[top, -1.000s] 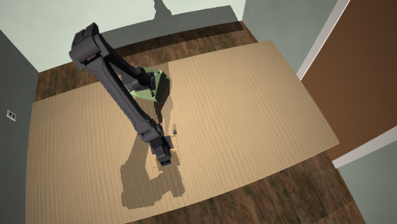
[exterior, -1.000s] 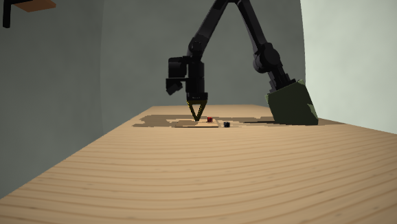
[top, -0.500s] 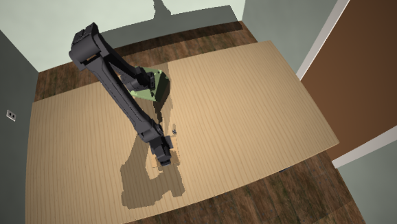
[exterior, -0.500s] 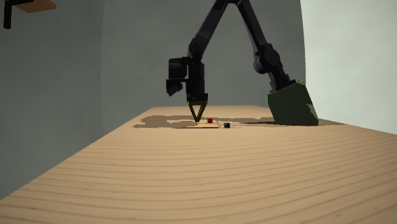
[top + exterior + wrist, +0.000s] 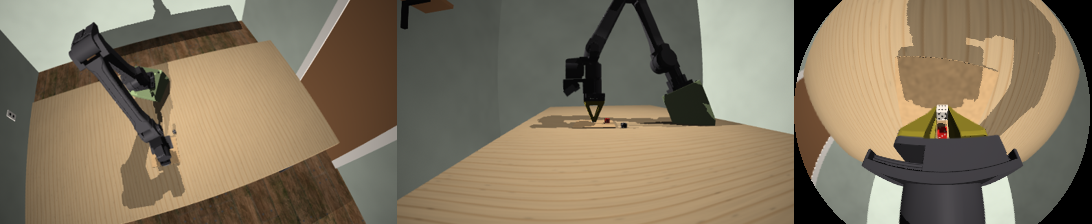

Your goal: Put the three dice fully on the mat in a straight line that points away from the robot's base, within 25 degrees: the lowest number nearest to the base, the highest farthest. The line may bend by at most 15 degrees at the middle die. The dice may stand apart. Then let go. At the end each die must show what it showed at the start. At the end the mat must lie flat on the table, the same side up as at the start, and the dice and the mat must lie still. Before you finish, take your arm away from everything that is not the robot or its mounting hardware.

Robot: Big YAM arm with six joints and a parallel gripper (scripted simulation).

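Right now my hand is right at the white die. Also, from my hand: tan mat: 20 mm below; black die: 100 mm behind, 60 mm to the left, 10 mm below; red die: 50 mm behind, 10 mm to the right, 10 mm below.
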